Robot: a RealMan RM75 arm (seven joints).
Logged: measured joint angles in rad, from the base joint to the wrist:
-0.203 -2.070 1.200 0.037 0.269 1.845 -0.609
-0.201 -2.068 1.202 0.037 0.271 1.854 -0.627
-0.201 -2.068 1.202 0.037 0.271 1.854 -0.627
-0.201 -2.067 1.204 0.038 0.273 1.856 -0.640
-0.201 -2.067 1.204 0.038 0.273 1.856 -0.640
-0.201 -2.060 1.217 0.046 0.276 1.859 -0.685
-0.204 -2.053 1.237 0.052 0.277 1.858 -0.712
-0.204 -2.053 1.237 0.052 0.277 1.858 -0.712
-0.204 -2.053 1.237 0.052 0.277 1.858 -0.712
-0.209 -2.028 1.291 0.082 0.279 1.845 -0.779
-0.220 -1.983 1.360 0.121 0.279 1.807 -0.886
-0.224 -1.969 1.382 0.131 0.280 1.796 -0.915
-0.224 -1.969 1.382 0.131 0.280 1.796 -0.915
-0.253 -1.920 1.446 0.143 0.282 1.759 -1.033
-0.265 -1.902 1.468 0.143 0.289 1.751 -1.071
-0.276 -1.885 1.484 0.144 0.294 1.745 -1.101
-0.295 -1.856 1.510 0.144 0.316 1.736 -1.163
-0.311 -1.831 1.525 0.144 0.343 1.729 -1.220
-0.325 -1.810 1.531 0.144 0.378 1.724 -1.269
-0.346 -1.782 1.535 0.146 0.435 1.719 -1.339
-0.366 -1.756 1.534 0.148 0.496 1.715 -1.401
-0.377 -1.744 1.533 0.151 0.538 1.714 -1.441
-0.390 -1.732 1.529 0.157 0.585 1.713 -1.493
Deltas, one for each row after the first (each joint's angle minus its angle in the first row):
0.002 0.002 0.002 0.000 0.002 0.009 -0.018
0.002 0.002 0.002 0.000 0.002 0.009 -0.018
0.002 0.003 0.004 0.001 0.004 0.011 -0.031
0.002 0.003 0.004 0.001 0.004 0.011 -0.031
0.002 0.010 0.017 0.009 0.007 0.014 -0.076
-0.001 0.017 0.037 0.015 0.008 0.013 -0.103
-0.001 0.017 0.037 0.015 0.008 0.013 -0.103
-0.001 0.017 0.037 0.015 0.008 0.013 -0.103
-0.006 0.042 0.091 0.045 0.010 0.000 -0.170
-0.017 0.087 0.160 0.084 0.010 -0.038 -0.277
-0.021 0.101 0.182 0.094 0.011 -0.049 -0.306
-0.021 0.101 0.182 0.094 0.011 -0.049 -0.306
-0.050 0.150 0.246 0.106 0.013 -0.086 -0.424
-0.062 0.168 0.268 0.106 0.020 -0.094 -0.462
-0.073 0.185 0.284 0.107 0.025 -0.100 -0.492
-0.092 0.214 0.310 0.107 0.047 -0.109 -0.554
-0.108 0.239 0.325 0.107 0.074 -0.116 -0.611
-0.122 0.260 0.331 0.107 0.109 -0.121 -0.660
-0.143 0.288 0.335 0.109 0.166 -0.126 -0.730
-0.163 0.314 0.334 0.111 0.227 -0.130 -0.792
-0.174 0.326 0.333 0.114 0.269 -0.131 -0.832
-0.187 0.338 0.329 0.120 0.316 -0.132 -0.884

